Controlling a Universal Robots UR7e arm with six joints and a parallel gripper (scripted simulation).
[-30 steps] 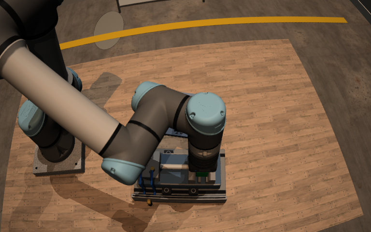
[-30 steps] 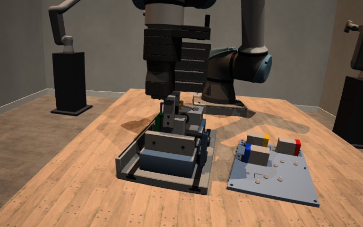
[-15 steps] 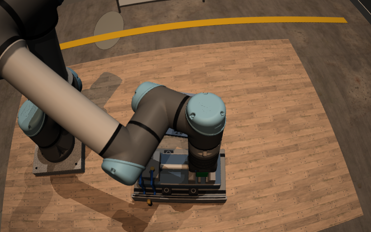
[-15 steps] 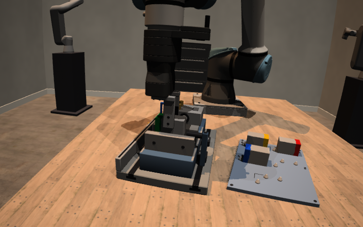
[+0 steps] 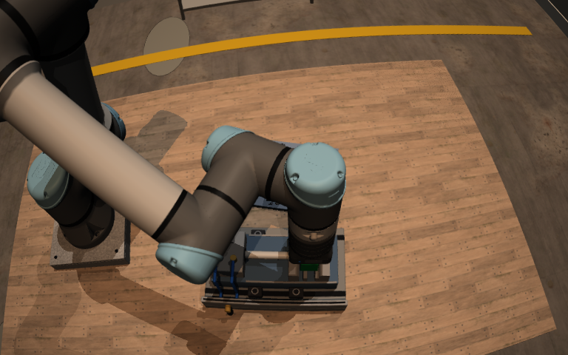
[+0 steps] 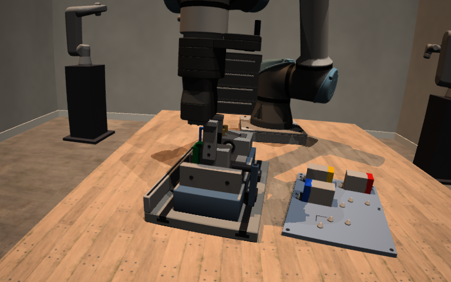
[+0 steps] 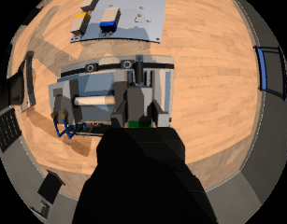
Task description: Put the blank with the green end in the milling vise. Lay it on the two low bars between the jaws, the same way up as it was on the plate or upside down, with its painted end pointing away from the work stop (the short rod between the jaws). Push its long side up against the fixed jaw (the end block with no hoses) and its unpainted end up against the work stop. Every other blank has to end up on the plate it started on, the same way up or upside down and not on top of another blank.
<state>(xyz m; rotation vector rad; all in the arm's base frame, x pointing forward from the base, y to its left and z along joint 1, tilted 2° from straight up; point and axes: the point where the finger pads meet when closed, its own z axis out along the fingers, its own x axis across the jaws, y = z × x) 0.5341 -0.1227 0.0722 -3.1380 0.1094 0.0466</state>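
My gripper is now 2 cm above the green-ended blank. Round my hand: hosed end block: 16 cm behind, 2 cm to the left, 5 cm below; work stop rod: 5 cm to the left, 3 cm below; fixed jaw: 3 cm ahead, 5 cm below.
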